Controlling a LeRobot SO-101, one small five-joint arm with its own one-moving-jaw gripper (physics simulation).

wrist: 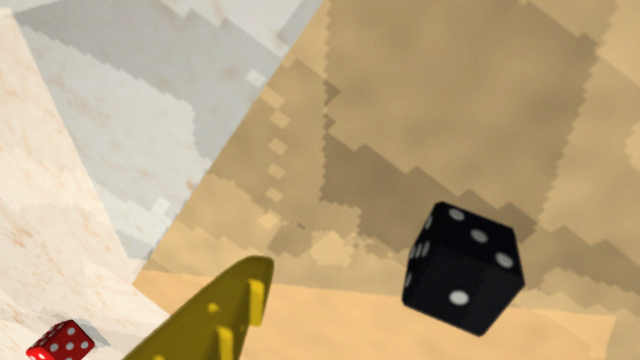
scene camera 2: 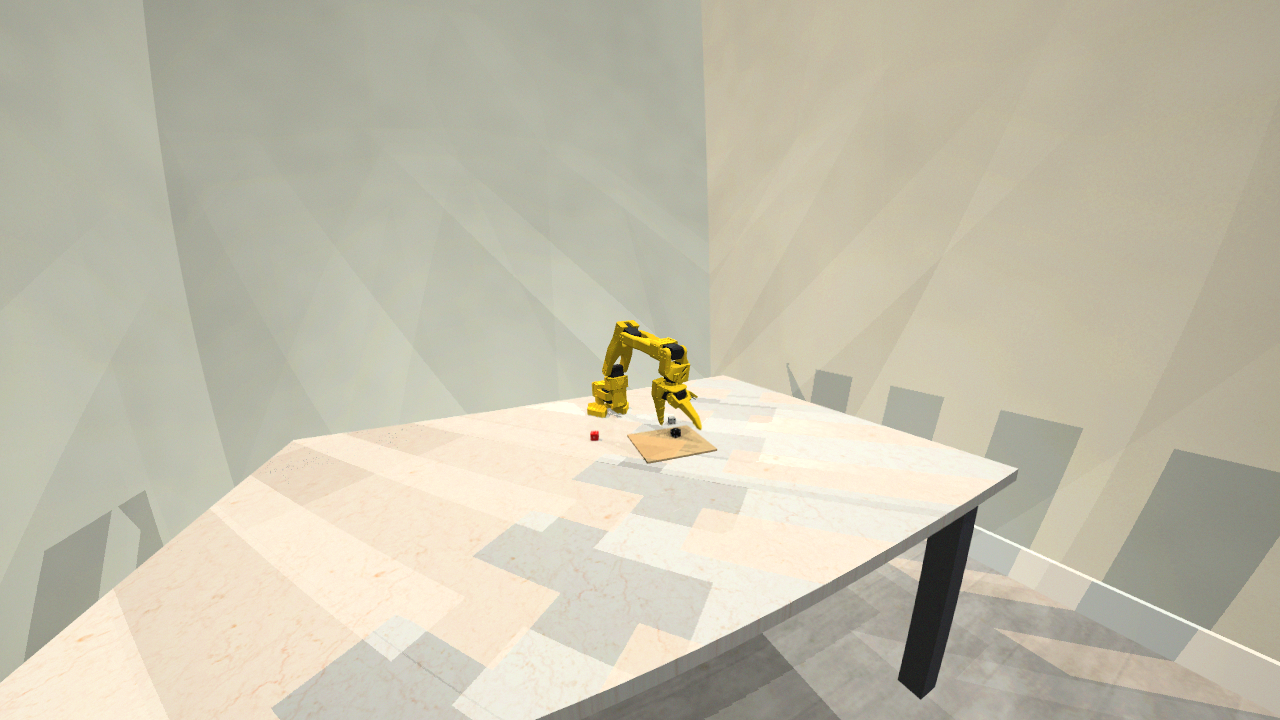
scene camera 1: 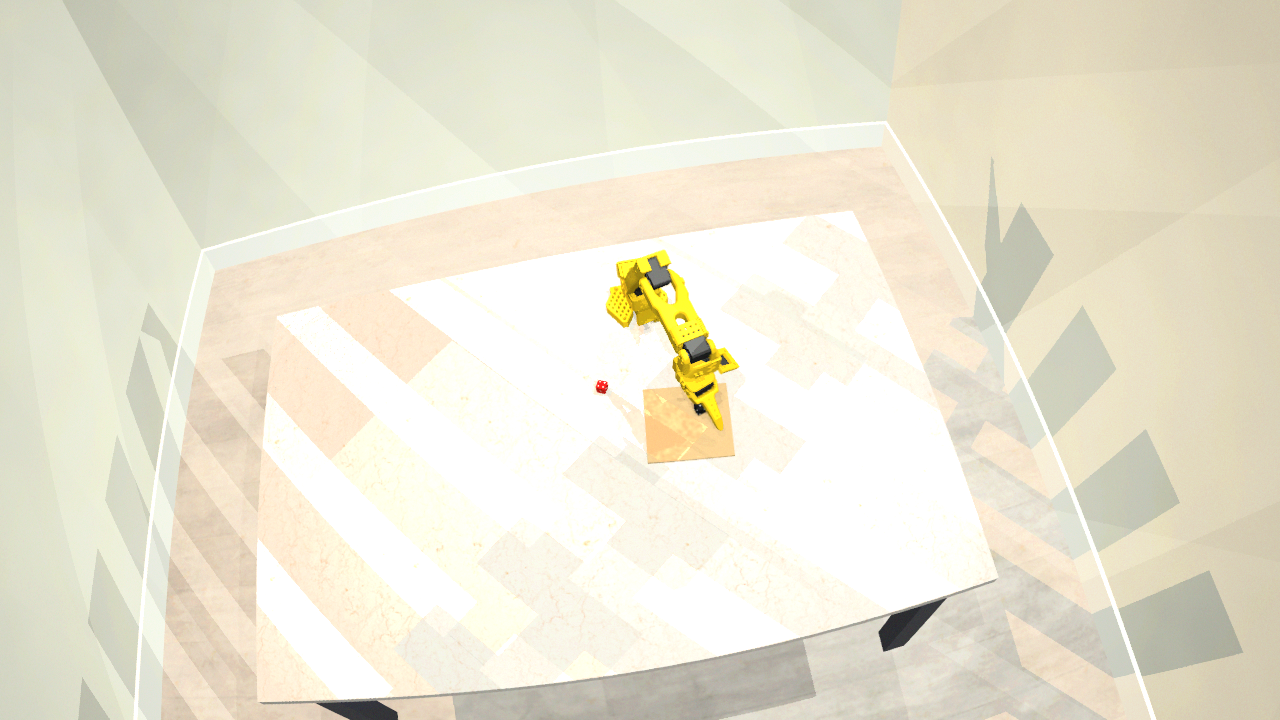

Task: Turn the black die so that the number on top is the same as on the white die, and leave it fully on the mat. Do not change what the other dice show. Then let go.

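Frame: origin at the arm's base, x ahead, y left, z up, level; millimetres.
Seen in the pictures: end effector, tool point: (wrist: 269, 283) (scene camera 2: 662, 423) (scene camera 1: 686, 390); arm's base, origin of the base link: (scene camera 2: 611, 413) (scene camera 1: 639, 313).
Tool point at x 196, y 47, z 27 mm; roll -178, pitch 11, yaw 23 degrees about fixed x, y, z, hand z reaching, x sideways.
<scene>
Offsets run from my tool point to a thing's top centre. Level surfaces: height alone.
The black die @[dx +28, dy +16, dz -7 mm] (wrist: 462, 270) (scene camera 2: 675, 432) (scene camera 1: 699, 408) is on the tan mat @[dx +45, dy -7, dz -23 mm] (wrist: 400, 90) (scene camera 2: 648, 453) (scene camera 1: 666, 447). In the wrist view its upper drawn face has three pips and its lower drawn face has one; several pips show on its left side. I cannot tell for certain which face is on top. My gripper (scene camera 2: 680, 425) is open and empty, its jaws apart over the back of the mat. One notched jaw shows in the wrist view, left of the die and apart from it. The white die @[dx -53, dy +52, dz -11 mm] (scene camera 2: 671, 420) is behind the black die; its pips are too small to read.
A red die @[dx -50, dy -135, dz -11 mm] (scene camera 1: 601, 386) (scene camera 2: 594, 436) (wrist: 65, 342) is on the table @[dz -27 mm] (scene camera 1: 501, 573) (scene camera 2: 402, 573), left of the mat in both scene views. Several of its pips show in the wrist view. The yellow arm reaches over the mat from behind it.
</scene>
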